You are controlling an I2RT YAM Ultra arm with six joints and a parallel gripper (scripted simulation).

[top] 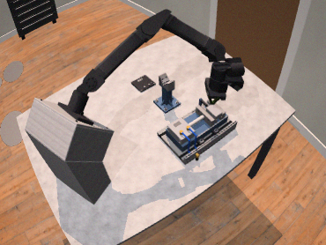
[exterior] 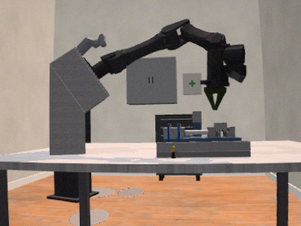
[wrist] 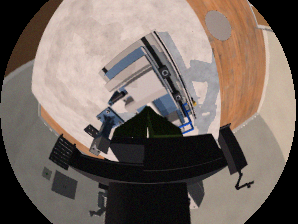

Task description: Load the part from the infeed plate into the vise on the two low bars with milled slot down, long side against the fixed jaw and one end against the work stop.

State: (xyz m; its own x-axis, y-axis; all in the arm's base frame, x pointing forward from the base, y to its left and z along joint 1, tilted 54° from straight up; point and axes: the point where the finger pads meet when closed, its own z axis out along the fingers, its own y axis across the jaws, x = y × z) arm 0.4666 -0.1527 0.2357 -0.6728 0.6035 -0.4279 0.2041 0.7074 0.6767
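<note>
My hand is 2 cm short of the grey part and 7 cm above it. From my hand the other things lie so: fixed jaw 5 cm ahead, 3 cm to the left, 8 cm below; moving jaw 2 cm behind, 1 cm to the left, 8 cm below; air cylinder rod 7 cm behind, 8 cm below.
</note>
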